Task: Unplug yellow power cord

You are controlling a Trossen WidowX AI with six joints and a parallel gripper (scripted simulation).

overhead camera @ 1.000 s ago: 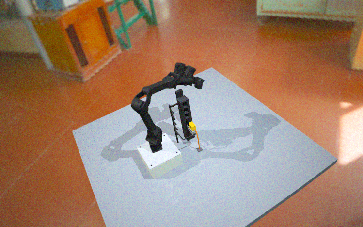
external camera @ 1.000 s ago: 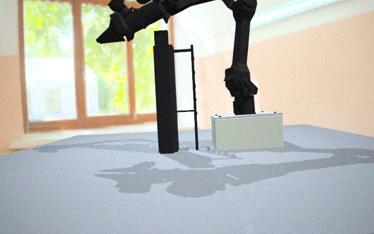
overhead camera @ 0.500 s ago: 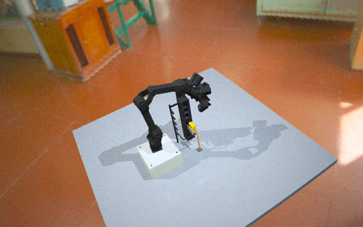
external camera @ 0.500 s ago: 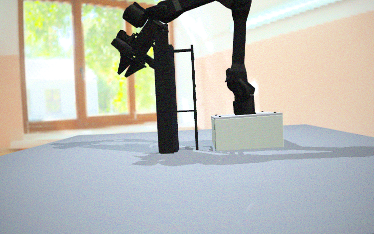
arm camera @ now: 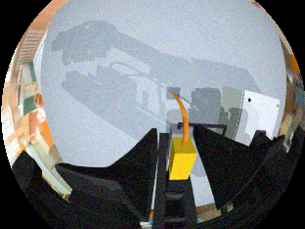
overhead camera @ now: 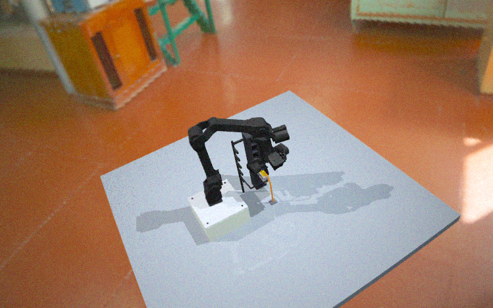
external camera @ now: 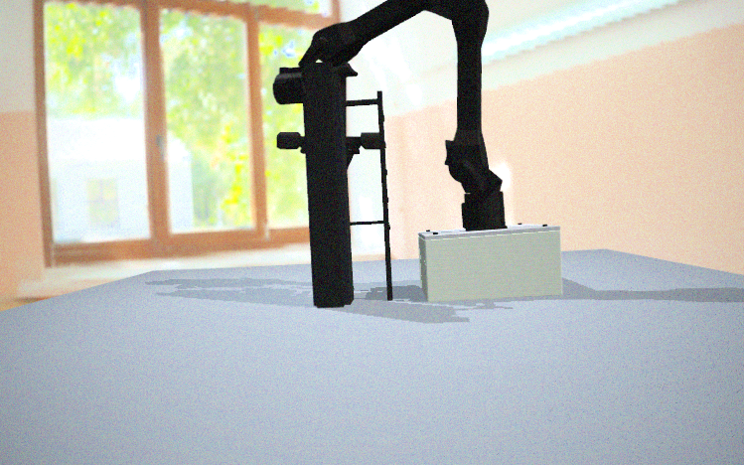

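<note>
My gripper tip is 70 mm to the right of the yellow plug, 20 mm past it and 10 mm above it.
</note>
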